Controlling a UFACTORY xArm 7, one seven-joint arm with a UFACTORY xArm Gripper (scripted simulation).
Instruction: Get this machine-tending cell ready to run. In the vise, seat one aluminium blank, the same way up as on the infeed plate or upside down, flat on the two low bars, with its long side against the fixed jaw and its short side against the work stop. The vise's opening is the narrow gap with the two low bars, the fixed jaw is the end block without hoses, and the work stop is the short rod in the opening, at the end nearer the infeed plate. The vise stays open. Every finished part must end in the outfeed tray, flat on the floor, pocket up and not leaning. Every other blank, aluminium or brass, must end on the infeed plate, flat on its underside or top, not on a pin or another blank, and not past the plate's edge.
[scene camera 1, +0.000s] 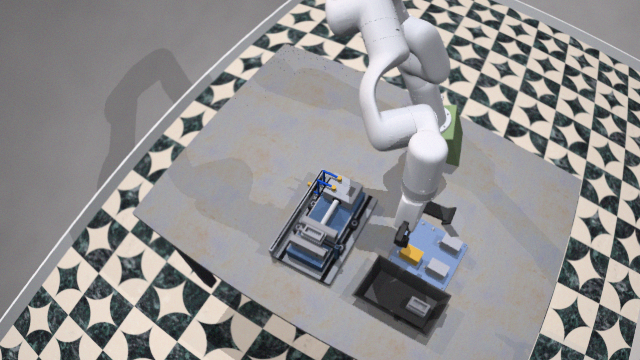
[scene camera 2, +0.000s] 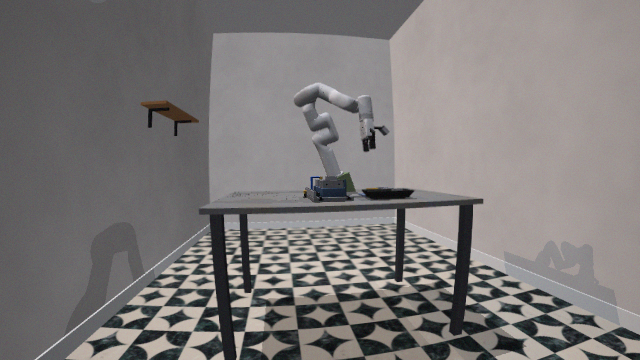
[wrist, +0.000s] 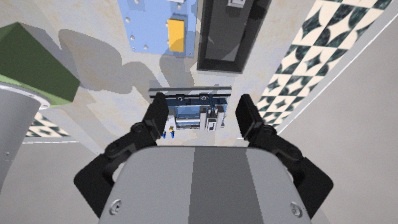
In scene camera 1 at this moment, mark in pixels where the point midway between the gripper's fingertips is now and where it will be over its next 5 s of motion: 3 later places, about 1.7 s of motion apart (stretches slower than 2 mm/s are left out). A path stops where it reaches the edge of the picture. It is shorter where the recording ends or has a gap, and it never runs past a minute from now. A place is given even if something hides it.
My gripper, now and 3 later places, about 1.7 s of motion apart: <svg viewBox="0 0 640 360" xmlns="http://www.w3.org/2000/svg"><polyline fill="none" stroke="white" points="408,229 437,224 437,229 434,236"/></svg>
